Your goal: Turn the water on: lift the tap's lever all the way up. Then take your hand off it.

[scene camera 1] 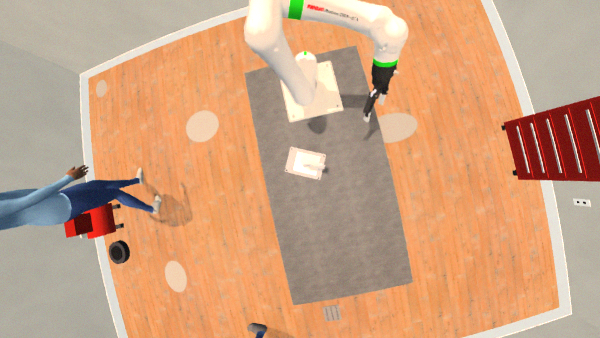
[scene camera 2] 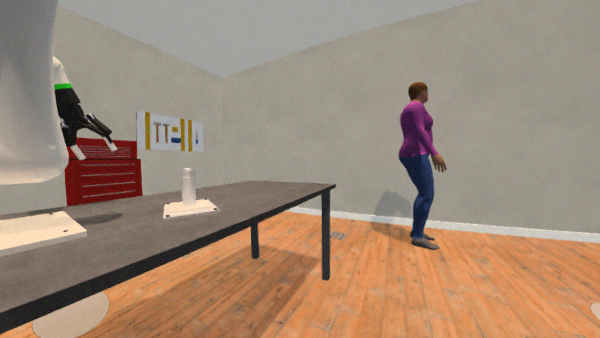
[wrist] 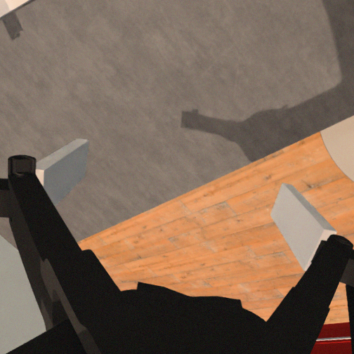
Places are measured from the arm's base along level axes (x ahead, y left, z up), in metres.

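Pixels of known places: gripper, fingertip midpoint: (scene camera 1: 373,112) (scene camera 2: 98,155).
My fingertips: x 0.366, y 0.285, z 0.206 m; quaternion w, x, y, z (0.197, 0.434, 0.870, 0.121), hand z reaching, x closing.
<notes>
Behind a point stands the place of what it marks.
The white tap (scene camera 1: 314,166) {x 0.560, y -0.087, z 0.141 m} (scene camera 2: 188,190) {x 0.510, y -0.158, z 0.059 m} stands upright on its pale base plate (scene camera 1: 292,166) {x 0.524, y -0.225, z -0.007 m} (scene camera 2: 173,210) on the grey table. Its lever is too small and too pale to tell apart from the body, so its angle cannot be told. My gripper (scene camera 1: 375,109) {x 0.366, y 0.285, z 0.206 m} (scene camera 2: 95,148) {x 0.366, y 0.285, z 0.206 m} (wrist: 183,178) is open and empty, its two pale fingertip pads wide apart. It hangs above the table's long edge, towards the red chest's side, higher than the tap and well apart from it. The tap is not clearly recognisable in the wrist view.
The grey table (scene camera 1: 345,225) {x 0.986, y 0.021, z -0.015 m} (scene camera 2: 280,189) {x 1.085, y -0.200, z -0.015 m} also carries the arm's white base plate (scene camera 1: 331,97) {x 0.134, y 0.143, z -0.001 m} (scene camera 2: 40,230) {x 0.160, y -0.066, z 0.000 m}. A red tool chest (scene camera 1: 555,145) (scene camera 2: 105,177) stands off beyond the table. A person in purple (scene camera 2: 415,130) and a person in blue (scene camera 1: 40,210) stand away from the table.
</notes>
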